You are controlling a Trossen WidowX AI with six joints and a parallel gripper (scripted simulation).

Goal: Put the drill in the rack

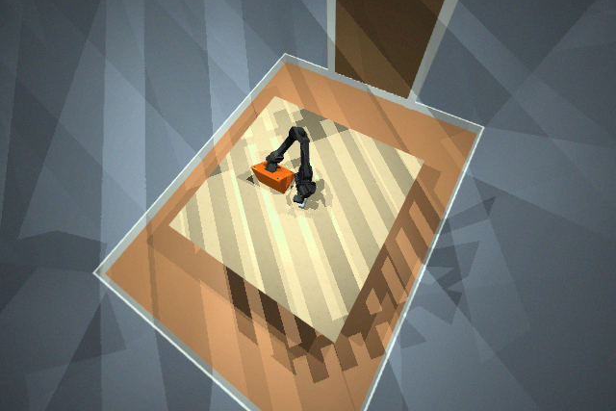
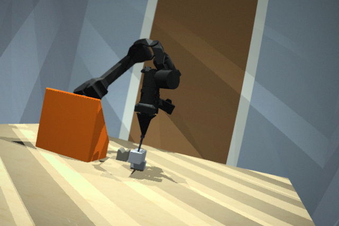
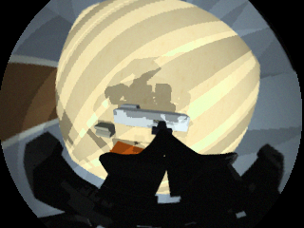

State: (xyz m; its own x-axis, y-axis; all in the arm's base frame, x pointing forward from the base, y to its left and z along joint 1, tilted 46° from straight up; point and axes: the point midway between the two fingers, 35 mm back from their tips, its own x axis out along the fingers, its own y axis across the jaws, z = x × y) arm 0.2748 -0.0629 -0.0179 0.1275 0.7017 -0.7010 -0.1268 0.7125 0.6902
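My gripper tip is 30 mm above the thin dark drill. The rest, counted from my gripper tip: small grey rack (100 mm behind, 180 mm to the left, 110 mm below).
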